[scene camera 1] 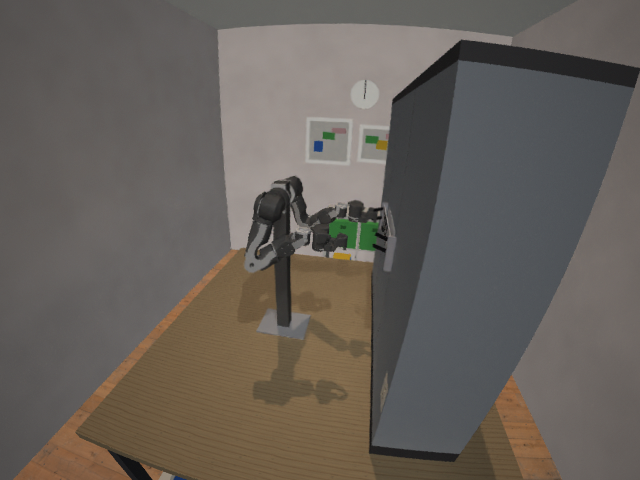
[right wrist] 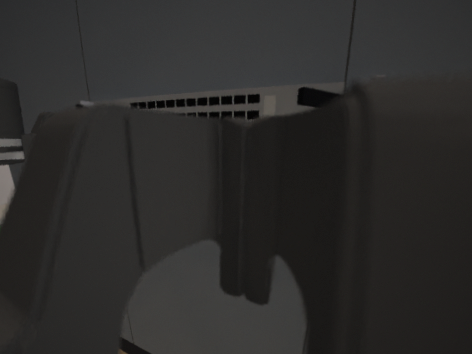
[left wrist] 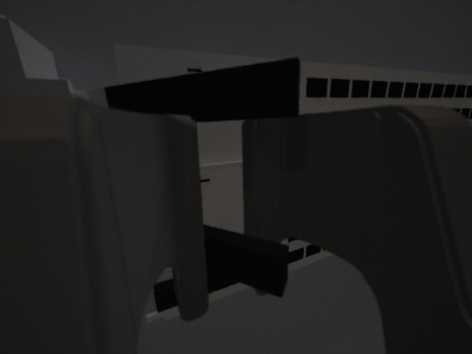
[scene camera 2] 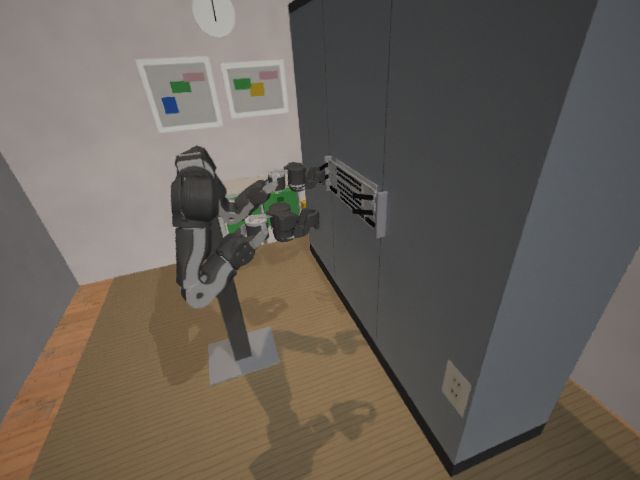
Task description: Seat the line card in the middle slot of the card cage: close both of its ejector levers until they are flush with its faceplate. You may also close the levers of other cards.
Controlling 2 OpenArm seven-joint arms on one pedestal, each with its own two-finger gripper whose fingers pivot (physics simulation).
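The card cage sits in the dark cabinet front. Its middle card's faceplate shows between my left fingers. My left gripper is at the cage's far end, shut on an ejector lever, seemingly the middle card's; its root is hidden by a finger. An upper lever sticks out above it. My right gripper is shut, empty and back from the cage. At the near end, black levers stick out; one lever shows in the right wrist view.
The tall cabinet stands on the wooden table top. The robot's pedestal stands in front of it. A socket plate is low on the cabinet. Green-and-white panels stand behind the arms.
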